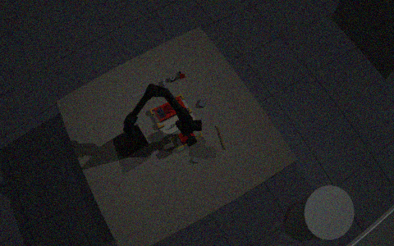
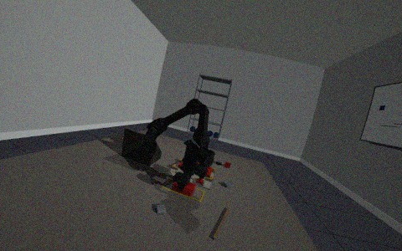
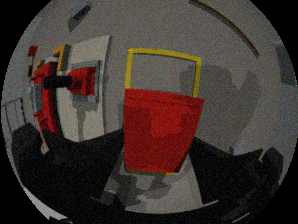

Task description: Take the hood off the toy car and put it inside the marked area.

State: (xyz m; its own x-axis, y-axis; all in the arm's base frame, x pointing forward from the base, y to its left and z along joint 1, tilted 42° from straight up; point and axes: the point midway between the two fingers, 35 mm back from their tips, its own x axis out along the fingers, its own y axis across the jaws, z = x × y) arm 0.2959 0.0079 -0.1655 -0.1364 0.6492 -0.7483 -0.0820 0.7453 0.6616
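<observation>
Right now my gripper tip is 10 mm below the red hood. From my gripper tip the other things lie so: wheel: 80 mm ahead, 450 mm to the left.
</observation>
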